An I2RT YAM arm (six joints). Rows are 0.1 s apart.
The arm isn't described. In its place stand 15 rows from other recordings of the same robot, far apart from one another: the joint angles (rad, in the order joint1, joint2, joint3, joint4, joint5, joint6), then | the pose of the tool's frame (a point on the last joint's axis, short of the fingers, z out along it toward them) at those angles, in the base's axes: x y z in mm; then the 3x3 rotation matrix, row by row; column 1 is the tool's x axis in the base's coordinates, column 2 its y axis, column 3 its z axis.
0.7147, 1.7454, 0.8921, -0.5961, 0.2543, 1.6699 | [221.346 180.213 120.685], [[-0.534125 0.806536 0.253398], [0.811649 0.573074 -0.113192], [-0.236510 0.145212 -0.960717]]
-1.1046, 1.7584, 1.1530, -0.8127, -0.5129, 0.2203 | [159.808 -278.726 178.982], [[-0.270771 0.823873 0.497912], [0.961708 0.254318 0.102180], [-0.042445 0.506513 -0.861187]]
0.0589, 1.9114, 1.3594, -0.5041, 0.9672, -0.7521 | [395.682 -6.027 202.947], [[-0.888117 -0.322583 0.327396], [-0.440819 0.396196 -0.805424], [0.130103 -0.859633 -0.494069]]
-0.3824, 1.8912, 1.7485, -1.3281, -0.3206, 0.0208 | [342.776 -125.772 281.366], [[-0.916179 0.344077 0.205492], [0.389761 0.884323 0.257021], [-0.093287 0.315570 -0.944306]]
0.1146, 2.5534, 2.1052, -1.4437, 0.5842, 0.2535 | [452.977 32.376 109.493], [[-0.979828 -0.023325 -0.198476], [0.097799 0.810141 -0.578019], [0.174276 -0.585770 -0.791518]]
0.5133, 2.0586, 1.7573, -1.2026, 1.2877, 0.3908 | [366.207 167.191 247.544], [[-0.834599 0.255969 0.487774], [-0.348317 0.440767 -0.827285], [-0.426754 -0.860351 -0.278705]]
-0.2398, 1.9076, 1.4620, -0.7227, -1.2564, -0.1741 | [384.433 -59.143 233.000], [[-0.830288 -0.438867 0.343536], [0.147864 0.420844 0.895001], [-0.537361 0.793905 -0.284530]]
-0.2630, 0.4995, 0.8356, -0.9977, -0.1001, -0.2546 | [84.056 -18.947 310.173], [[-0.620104 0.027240 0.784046], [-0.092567 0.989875 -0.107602], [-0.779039 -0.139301 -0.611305]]
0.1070, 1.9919, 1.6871, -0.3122, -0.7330, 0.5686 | [456.378 72.977 280.024], [[-0.819671 -0.214351 0.531219], [0.314423 0.606815 0.730009], [-0.478830 0.765394 -0.429992]]
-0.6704, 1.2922, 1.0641, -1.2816, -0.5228, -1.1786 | [172.477 -114.073 265.718], [[-0.774299 -0.526106 0.351673], [-0.407833 0.839785 0.358376], [-0.483873 0.134067 -0.864808]]
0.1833, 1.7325, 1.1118, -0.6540, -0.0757, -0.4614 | [322.654 62.552 175.640], [[-0.751539 -0.600871 0.272294], [-0.590812 0.796688 0.127394], [-0.293481 -0.065133 -0.953744]]
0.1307, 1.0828, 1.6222, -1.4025, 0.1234, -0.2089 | [146.011 14.774 440.929], [[-0.726632 -0.205155 0.655681], [-0.303093 0.952205 -0.037957], [-0.616555 -0.226313 -0.754083]]
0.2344, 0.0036, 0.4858, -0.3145, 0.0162, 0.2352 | [51.974 11.818 299.517], [[0.107383 -0.248561 0.962645], [0.265200 0.940324 0.213215], [-0.958195 0.232398 0.166893]]
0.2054, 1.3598, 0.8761, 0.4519, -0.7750, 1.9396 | [297.314 87.387 307.663], [[-0.763318 0.328383 0.556337], [0.521663 -0.194664 0.830646], [0.381069 0.924268 -0.022715]]
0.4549, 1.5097, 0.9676, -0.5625, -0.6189, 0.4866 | [252.338 146.413 209.997], [[-0.986192 -0.148156 0.073989], [-0.058353 0.729016 0.682005], [-0.154982 0.668270 -0.727595]]
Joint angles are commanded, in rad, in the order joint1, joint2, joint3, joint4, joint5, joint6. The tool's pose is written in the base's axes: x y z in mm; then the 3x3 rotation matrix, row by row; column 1 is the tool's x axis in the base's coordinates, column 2 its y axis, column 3 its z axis. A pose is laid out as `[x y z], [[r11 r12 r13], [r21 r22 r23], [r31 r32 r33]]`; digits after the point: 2 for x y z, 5 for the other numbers.
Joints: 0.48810 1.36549 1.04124 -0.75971 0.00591 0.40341
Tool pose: [237.51 125.87 253.91], [[-0.90108 -0.12262 0.41597], [-0.03398 0.97621 0.21417], [-0.43233 0.17885 -0.88380]]
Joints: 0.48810 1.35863 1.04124 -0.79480 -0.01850 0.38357
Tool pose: [233.23 124.58 253.85], [[-0.91259 -0.14513 0.38226], [-0.06090 0.97271 0.22391], [-0.40432 0.18105 -0.89652]]
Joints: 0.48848 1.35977 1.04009 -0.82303 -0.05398 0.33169
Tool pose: [230.12 124.47 251.95], [[-0.91861 -0.20015 0.34073], [-0.11995 0.96279 0.24217], [-0.37652 0.18159 -0.90844]]
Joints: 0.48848 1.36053 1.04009 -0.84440 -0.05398 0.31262
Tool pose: [228.32 123.52 250.82], [[-0.92186 -0.21428 0.32289], [-0.14213 0.96211 0.23269], [-0.36051 0.16862 -0.91739]]
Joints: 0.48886 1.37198 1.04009 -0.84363 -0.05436 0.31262
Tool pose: [229.71 124.38 248.10], [[-0.92520 -0.21318 0.31394], [-0.14429 0.96278 0.22854], [-0.35098 0.16614 -0.92153]]
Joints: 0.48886 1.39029 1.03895 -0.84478 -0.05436 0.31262
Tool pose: [231.62 125.40 243.28], [[-0.93142 -0.21021 0.29711], [-0.14760 0.96436 0.21958], [-0.33268 0.16067 -0.92925]]
